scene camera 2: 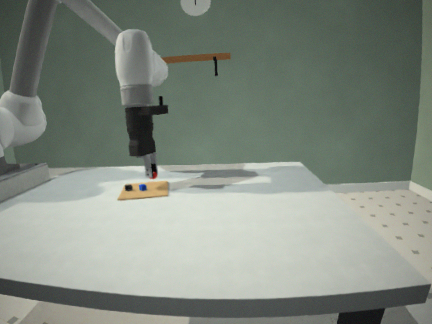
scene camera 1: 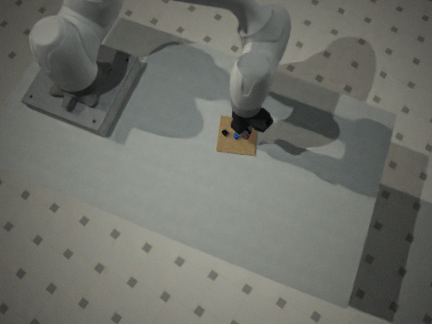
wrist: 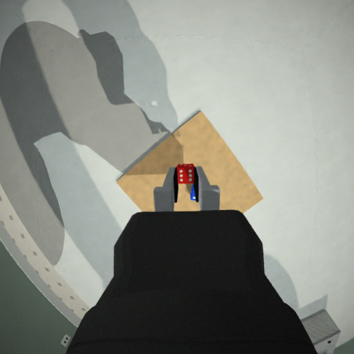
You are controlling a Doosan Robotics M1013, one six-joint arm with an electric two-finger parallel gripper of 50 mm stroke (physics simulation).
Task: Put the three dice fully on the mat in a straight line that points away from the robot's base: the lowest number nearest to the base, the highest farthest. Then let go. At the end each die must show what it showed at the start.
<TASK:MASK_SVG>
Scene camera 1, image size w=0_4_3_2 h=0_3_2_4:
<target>tan square mat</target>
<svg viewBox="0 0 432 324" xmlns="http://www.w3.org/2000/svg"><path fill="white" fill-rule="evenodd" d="M221 115L216 151L255 156L257 130L253 128L250 137L246 140L241 137L241 134L239 134L239 138L235 139L233 135L236 132L231 128L233 118Z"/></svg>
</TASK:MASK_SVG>
